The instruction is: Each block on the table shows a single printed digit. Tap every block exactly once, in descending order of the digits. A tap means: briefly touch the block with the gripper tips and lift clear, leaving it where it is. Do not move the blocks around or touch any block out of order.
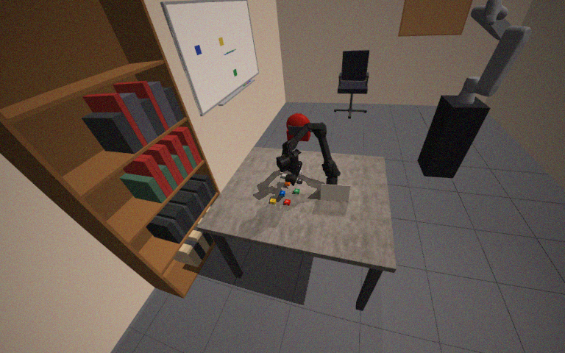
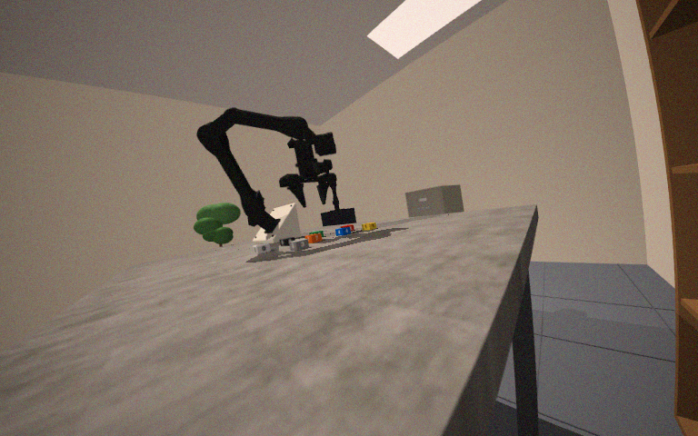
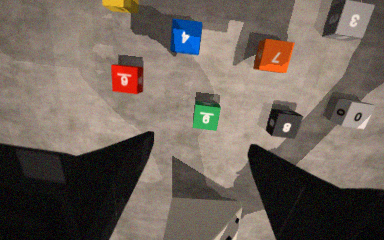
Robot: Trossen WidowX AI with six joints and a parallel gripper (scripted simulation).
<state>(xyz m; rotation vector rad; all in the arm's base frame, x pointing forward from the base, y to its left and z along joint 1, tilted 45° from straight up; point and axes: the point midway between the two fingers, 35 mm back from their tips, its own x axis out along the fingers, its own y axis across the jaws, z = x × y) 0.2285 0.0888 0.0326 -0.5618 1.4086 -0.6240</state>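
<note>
The green block lies 10 mm behind my gripper tip, 10 mm to the right of it and 90 mm below it. Round my gripper tip: orange block (70 mm ahead, 80 mm to the right, 90 mm below); then red block (30 mm ahead, 100 mm to the left, 90 mm below); then blue block (80 mm ahead, 20 mm to the left, 90 mm below).
</note>
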